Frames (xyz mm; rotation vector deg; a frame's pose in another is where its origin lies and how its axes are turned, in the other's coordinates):
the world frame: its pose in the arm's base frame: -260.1 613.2 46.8 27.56 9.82 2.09
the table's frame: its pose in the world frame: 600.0 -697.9 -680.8 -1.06 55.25 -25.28
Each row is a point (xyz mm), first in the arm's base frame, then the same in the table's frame.
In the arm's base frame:
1: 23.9 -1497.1 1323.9
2: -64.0 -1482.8 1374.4
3: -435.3 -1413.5 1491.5
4: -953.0 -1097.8 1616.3
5: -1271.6 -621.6 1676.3
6: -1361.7 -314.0 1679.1
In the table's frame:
1: -2334.3 -1354.4 1183.6
2: -2410.7 -1359.7 1115.7
3: -2643.0 -1391.9 797.3
4: -2915.6 -1240.2 262.6
5: -3048.3 -887.8 -173.5
6: -3060.6 -630.1 -363.6

